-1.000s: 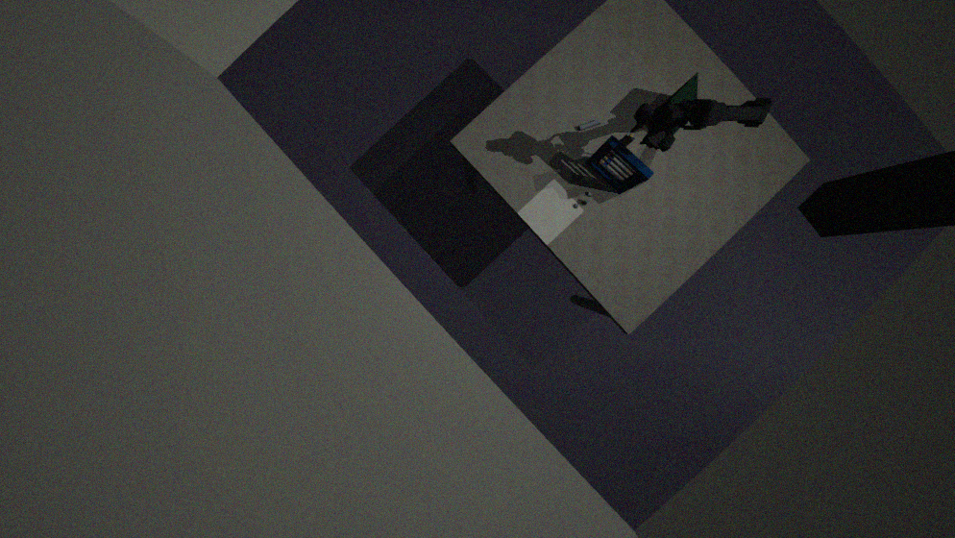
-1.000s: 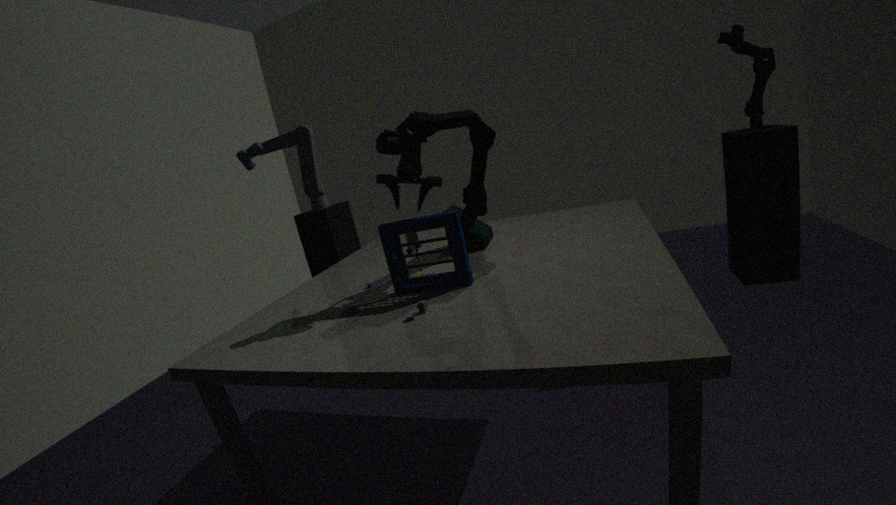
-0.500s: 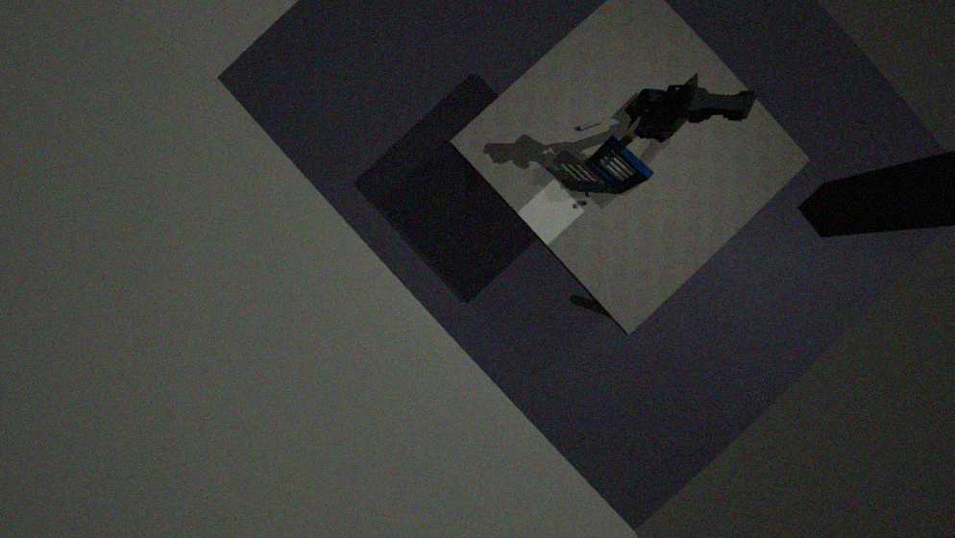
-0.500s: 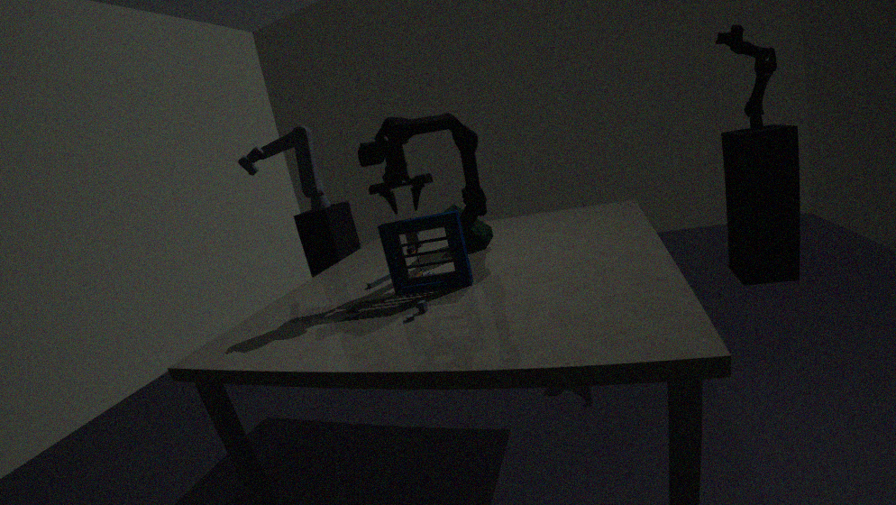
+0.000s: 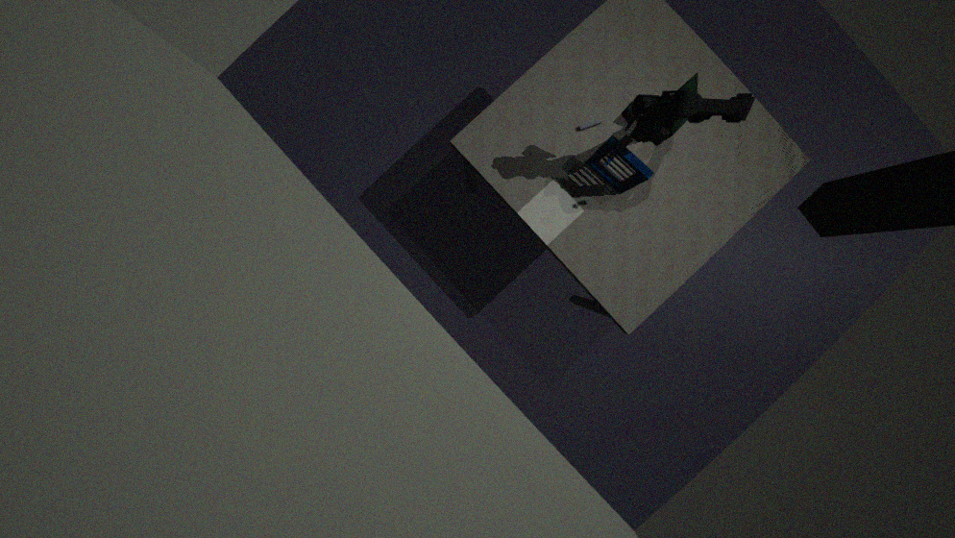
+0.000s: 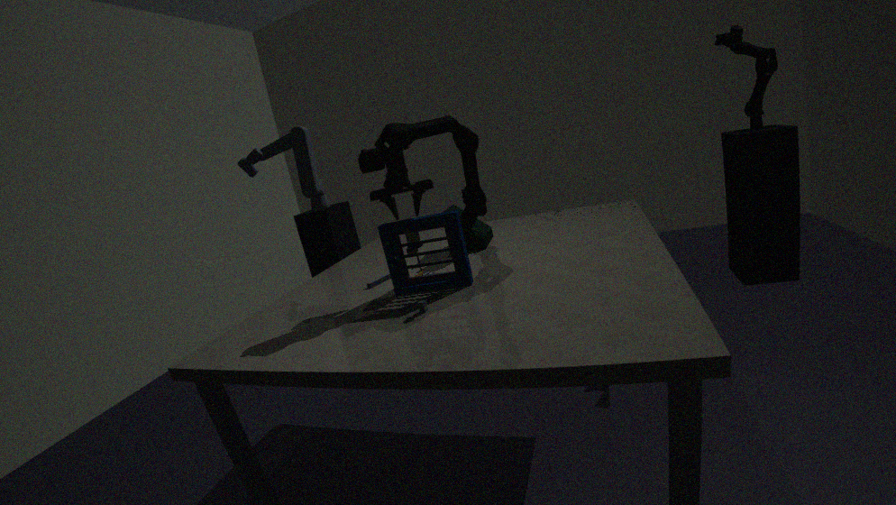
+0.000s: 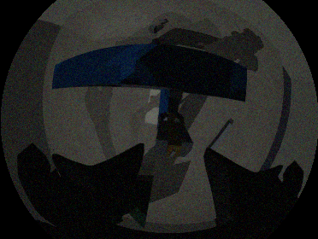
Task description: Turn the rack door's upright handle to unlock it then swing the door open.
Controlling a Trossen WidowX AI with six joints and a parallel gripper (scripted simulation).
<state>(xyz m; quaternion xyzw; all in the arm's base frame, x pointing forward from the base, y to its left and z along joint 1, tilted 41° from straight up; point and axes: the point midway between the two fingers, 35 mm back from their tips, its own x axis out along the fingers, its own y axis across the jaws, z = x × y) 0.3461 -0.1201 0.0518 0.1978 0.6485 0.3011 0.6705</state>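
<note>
Now: gripper tip 8 cm above the upright handle and 1 cm past it. From my gripper tip the other things lie so: thin stick 20 cm below, 17 cm to the right, 4 cm behind.
</note>
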